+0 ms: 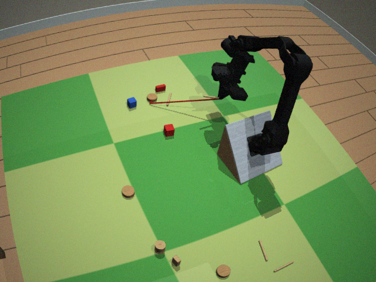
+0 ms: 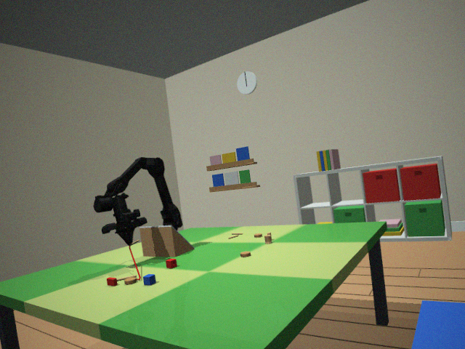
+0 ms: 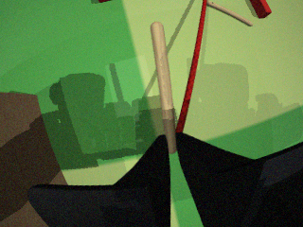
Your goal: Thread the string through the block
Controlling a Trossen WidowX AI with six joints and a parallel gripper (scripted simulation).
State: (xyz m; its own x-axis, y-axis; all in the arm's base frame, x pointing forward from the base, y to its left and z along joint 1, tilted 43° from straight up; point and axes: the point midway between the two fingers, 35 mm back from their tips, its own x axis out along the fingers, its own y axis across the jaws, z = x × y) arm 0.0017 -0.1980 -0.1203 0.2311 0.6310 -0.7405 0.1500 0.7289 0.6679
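My gripper tip is 20 cm short of the red block, 2 cm to the right of it and 7 cm above it. Also, from my gripper tip: blue block (27 cm ahead, 17 cm to the right, 8 cm below); then thin wooden stick (1 cm ahead, 1 cm above); then round wooden button (18 cm ahead, 17 cm to the right, 8 cm below).
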